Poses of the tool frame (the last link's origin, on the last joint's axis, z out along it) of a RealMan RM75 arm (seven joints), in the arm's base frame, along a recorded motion.
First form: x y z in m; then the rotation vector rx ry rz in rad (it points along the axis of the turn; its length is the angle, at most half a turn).
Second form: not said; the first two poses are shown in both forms.
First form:
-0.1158 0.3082 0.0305 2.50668 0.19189 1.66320
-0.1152 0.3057 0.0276 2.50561 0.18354 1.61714
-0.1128 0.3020 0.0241 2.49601 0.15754 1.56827
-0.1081 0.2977 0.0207 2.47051 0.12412 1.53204
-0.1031 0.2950 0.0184 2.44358 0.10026 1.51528
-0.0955 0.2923 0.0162 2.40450 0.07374 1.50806
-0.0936 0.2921 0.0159 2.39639 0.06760 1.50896
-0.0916 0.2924 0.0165 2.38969 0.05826 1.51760
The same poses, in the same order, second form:
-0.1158 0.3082 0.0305 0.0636 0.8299 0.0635 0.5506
-0.1152 0.3057 0.0276 0.0768 0.8361 0.0612 0.5396
-0.1128 0.3020 0.0241 0.0947 0.8417 0.0531 0.5289
-0.1081 0.2977 0.0207 0.1157 0.8434 0.0424 0.5230
-0.1031 0.2950 0.0184 0.1319 0.8419 0.0345 0.5221
-0.0955 0.2923 0.0162 0.1506 0.8372 0.0257 0.5251
-0.0936 0.2921 0.0159 0.1538 0.8359 0.0236 0.5264
-0.0916 0.2924 0.0165 0.1544 0.8339 0.0203 0.5295

